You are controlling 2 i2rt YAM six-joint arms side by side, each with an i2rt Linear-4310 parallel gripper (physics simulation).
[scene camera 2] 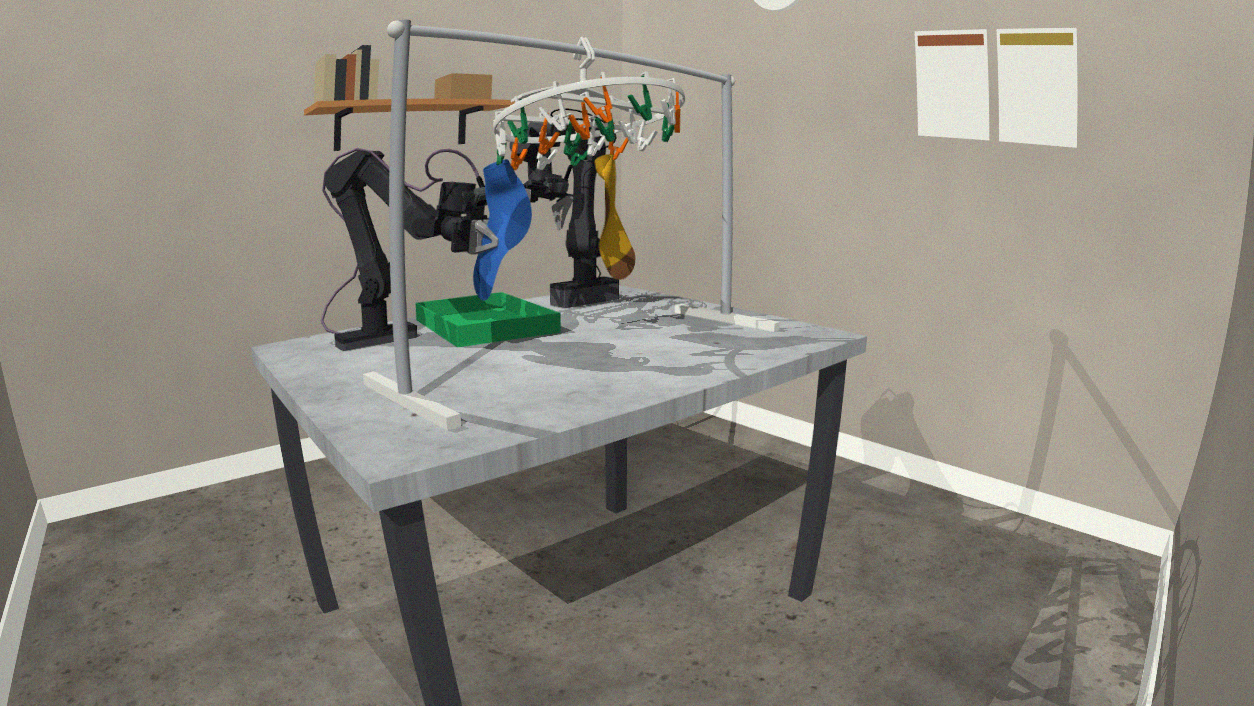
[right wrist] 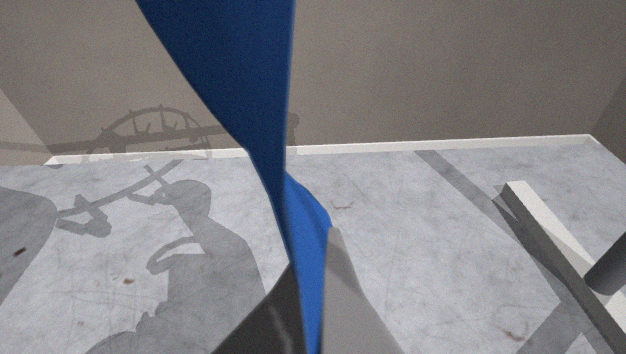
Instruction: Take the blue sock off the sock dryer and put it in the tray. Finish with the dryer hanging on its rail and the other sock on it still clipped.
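The blue sock (scene camera 2: 507,210) (right wrist: 260,100) hangs upright from a clip at the left side of the white sock dryer (scene camera 2: 614,81), above the green tray (scene camera 2: 517,331). My right gripper (scene camera 2: 492,237) (right wrist: 326,241) is shut on the blue sock, partway down its length; in the right wrist view the fabric runs between the two fingertips. The dryer hangs by its hook (scene camera 2: 584,54) on the rail (scene camera 2: 491,40). The mustard sock (scene camera 2: 616,219) with a brown end hangs from a clip at the dryer's right. My left gripper (scene camera 2: 561,210) is open, beneath the dryer, between the two socks.
Several green, orange and white clips hang around the dryer's ring. Grey posts (scene camera 2: 399,219) (scene camera 2: 727,192) (right wrist: 607,272) carry the rail and stand on white feet (scene camera 2: 412,401) (scene camera 2: 745,319) (right wrist: 545,225) on the marbled table (scene camera 2: 614,394). A shelf (scene camera 2: 377,106) is on the wall behind.
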